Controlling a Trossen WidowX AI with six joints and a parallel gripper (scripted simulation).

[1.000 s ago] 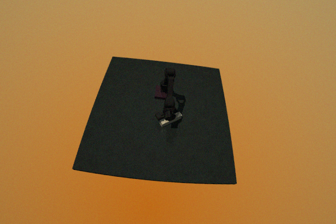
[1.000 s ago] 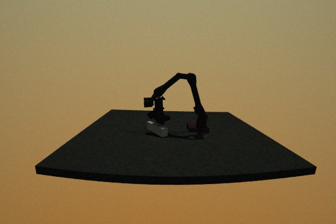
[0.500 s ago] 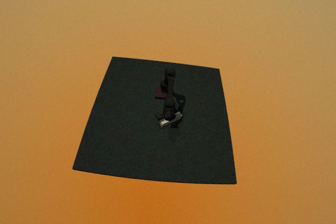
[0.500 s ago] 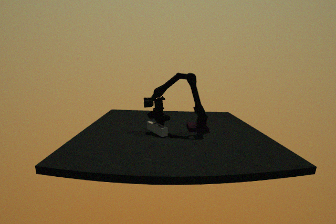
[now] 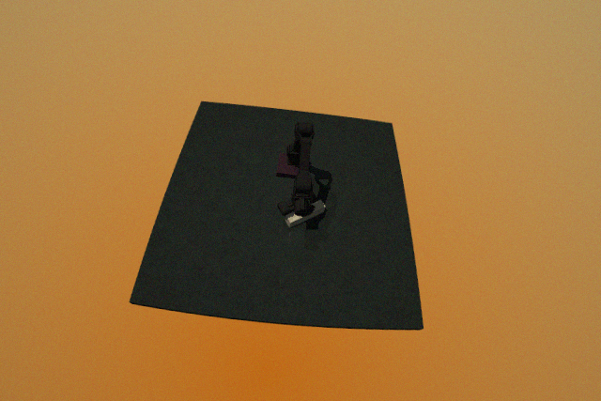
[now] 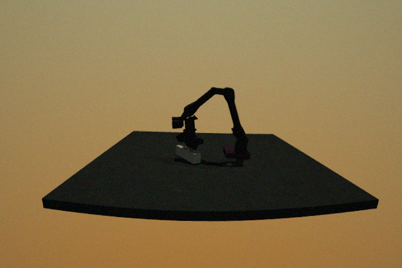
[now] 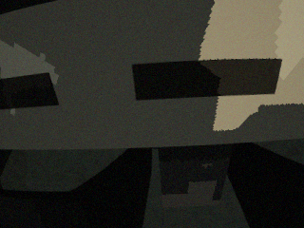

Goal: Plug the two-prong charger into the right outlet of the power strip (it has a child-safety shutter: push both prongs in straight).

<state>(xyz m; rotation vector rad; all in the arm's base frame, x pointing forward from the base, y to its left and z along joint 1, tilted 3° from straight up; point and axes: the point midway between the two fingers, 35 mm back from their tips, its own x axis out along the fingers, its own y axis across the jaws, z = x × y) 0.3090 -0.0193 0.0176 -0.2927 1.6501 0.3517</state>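
Right now my gripper tip is 20 mm short of the dark two-prong charger, 10 mm to the right of it and 10 mm below it.
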